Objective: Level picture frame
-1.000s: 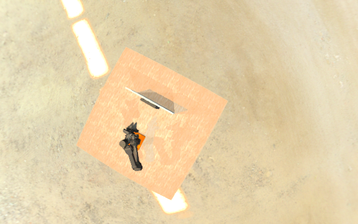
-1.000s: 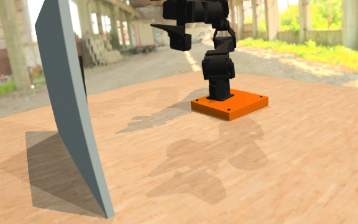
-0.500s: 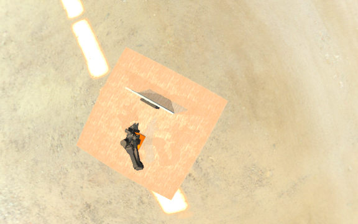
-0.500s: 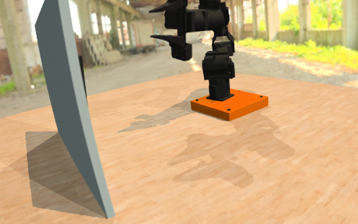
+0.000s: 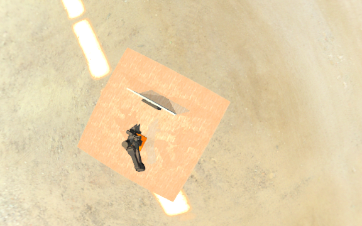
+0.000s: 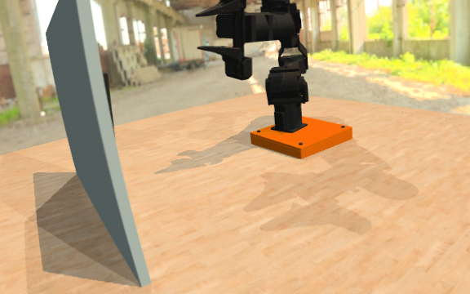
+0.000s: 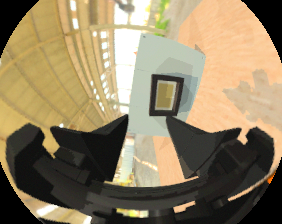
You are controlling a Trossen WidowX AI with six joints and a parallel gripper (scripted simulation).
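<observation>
Right now my gripper tip is 20 cm short of the picture frame, 9 cm above it and 4 cm to the left of it. The rest, counted from my gripper tip: grey wall panel: 21 cm ahead, 10 cm below, 5 cm to the right.
</observation>
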